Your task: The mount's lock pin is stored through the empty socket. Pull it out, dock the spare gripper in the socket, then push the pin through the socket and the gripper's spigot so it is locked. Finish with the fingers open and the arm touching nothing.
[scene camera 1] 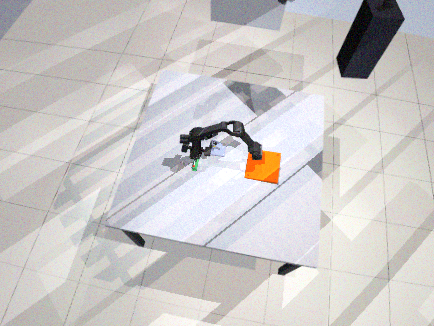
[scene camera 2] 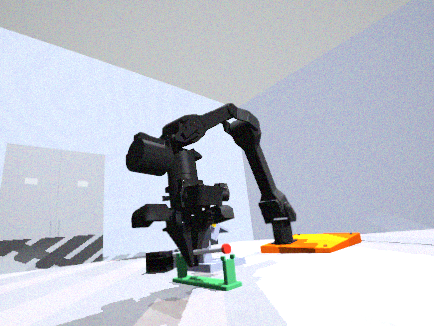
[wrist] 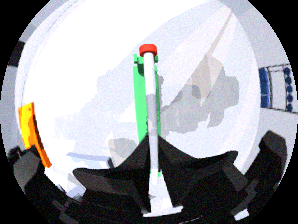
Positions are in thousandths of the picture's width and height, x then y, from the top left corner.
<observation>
In view: the gripper (scene camera 2: 446, 817), a lock pin (wrist: 495, 230), a green rack (scene camera 2: 531, 867) and a grey mount (scene camera 2: 478, 811).
The gripper also shows in the wrist view (wrist: 512, 618). The green rack is seen too in the wrist view (wrist: 465, 315). The grey mount shows as well in the wrist view (wrist: 257, 721).
</observation>
